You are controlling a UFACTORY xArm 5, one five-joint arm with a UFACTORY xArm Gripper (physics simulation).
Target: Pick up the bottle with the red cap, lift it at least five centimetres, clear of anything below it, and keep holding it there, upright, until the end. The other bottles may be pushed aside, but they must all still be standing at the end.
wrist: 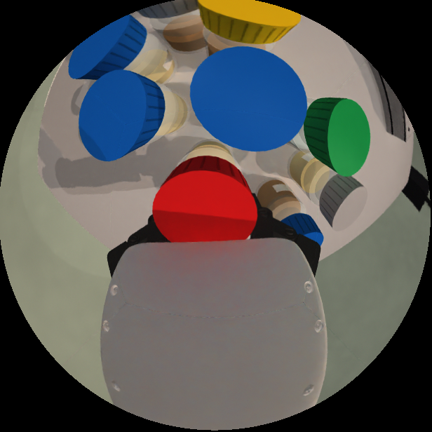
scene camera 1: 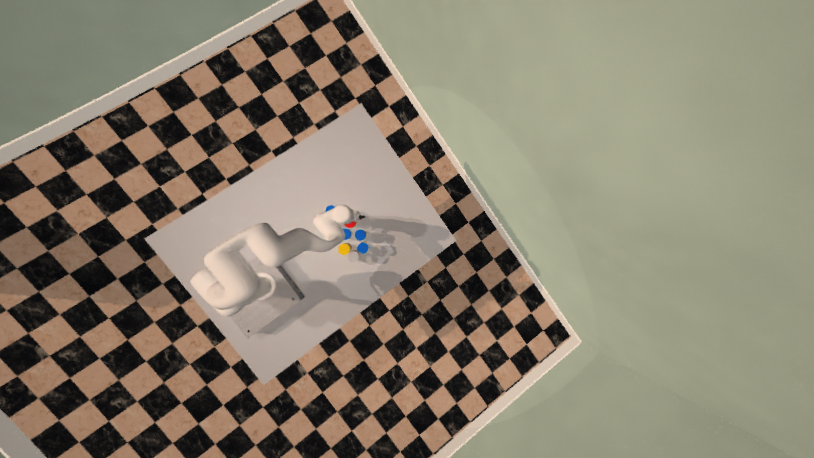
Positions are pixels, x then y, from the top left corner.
Labels:
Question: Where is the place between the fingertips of my gripper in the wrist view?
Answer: At 210,194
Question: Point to a blue-capped bottle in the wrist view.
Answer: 122,110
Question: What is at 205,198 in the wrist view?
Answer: A red-capped bottle.

